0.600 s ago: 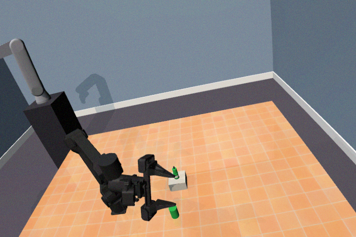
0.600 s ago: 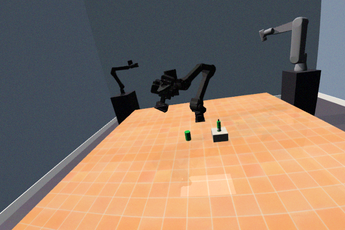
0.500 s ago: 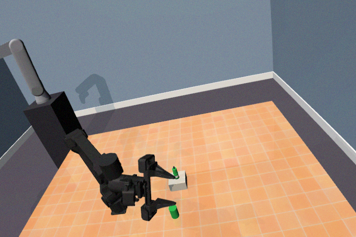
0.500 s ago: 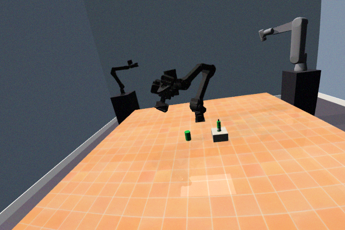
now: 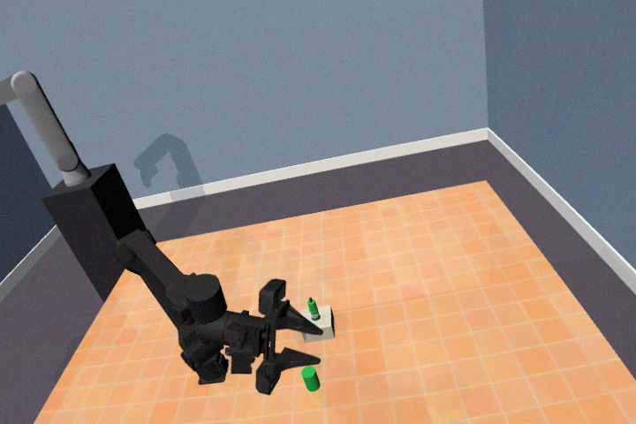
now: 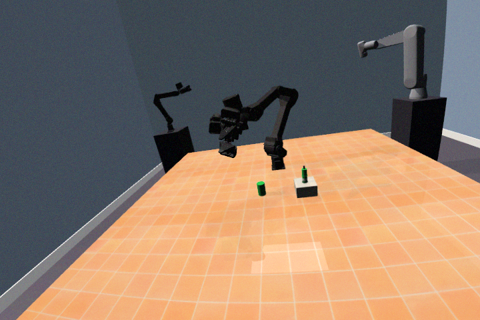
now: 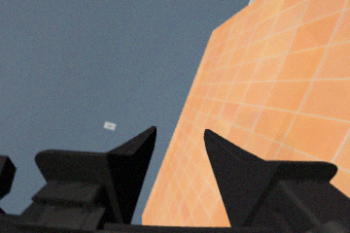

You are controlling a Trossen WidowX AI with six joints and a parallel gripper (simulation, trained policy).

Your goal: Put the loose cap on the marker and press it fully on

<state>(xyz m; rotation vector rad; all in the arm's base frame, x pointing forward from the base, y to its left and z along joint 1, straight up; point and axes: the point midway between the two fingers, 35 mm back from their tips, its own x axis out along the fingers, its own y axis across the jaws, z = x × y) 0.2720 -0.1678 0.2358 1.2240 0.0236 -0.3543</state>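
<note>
The green cap lies 60 mm behind my gripper tip, 100 mm to the left of it and 200 mm below it. The rest, counted from my gripper tip: holder block: 50 mm behind, 260 mm to the left, 210 mm below.
</note>
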